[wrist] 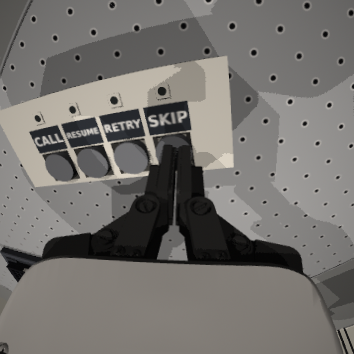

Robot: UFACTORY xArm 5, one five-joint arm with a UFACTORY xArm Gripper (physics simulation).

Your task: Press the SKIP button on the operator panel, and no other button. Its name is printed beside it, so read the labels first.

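Frame: origin at the arm's base, x ahead, y left, z up, level; centimetres.
Seen in the pictures: gripper, between the fingertips: [176,163].
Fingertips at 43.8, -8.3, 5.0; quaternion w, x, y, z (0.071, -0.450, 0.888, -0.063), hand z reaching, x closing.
Note:
A point is followed by its place in that frame, as x, y, z.
The cream operator panel [215,110] @[45.2, -12.0, 4.3] lies in the upper left and middle of the wrist view. Its labels read, left to right, CALL, RESUME, RETRY and SKIP. The SKIP label [167,118] @[46.3, -9.3, 4.4] is the rightmost, with the round grey SKIP button [165,145] directly below it. My gripper [176,163] @[43.8, -8.3, 5.0] is shut and empty. Its fingertips overlap the lower right part of the SKIP button in this view and hide it; whether they touch it cannot be told. A small dark indicator [162,91] @[47.8, -10.0, 4.4] sits above the SKIP label.
The RETRY button [131,157] @[45.6, -5.8, 4.6] is just left of the fingers, then the RESUME button [93,163] @[46.8, -3.0, 4.6] and the CALL button [59,167] @[48.1, -0.3, 4.6]. The panel stands on a grey surface with many holes [300,150] @[36.6, -16.7, -0.9]. A dark object [17,261] @[40.7, 30.5, 0.4] shows at the left edge.

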